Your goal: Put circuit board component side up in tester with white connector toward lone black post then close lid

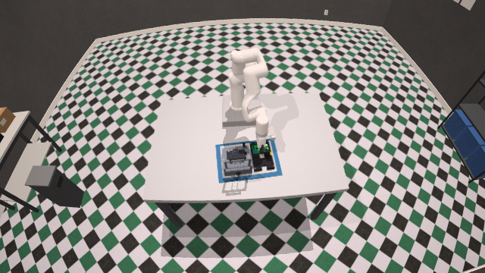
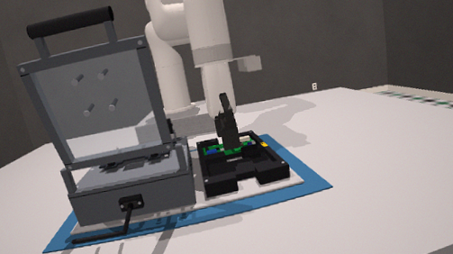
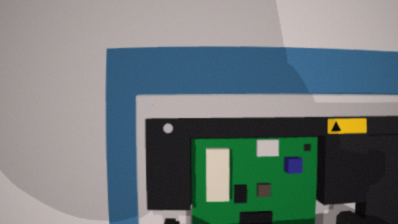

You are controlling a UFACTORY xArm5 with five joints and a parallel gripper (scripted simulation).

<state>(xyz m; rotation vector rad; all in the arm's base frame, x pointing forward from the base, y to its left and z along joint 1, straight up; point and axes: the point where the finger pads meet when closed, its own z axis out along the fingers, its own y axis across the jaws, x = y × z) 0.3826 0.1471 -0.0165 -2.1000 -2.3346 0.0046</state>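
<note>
Now: hand 2 cm above the green circuit board. From my hand the other things lie so: black block: 1 cm ahead, 11 cm to the right, 5 cm above; then clear lid: 20 cm ahead, 15 cm to the right, 14 cm above; then grey tester: 11 cm ahead, 12 cm to the right, 7 cm above.
</note>
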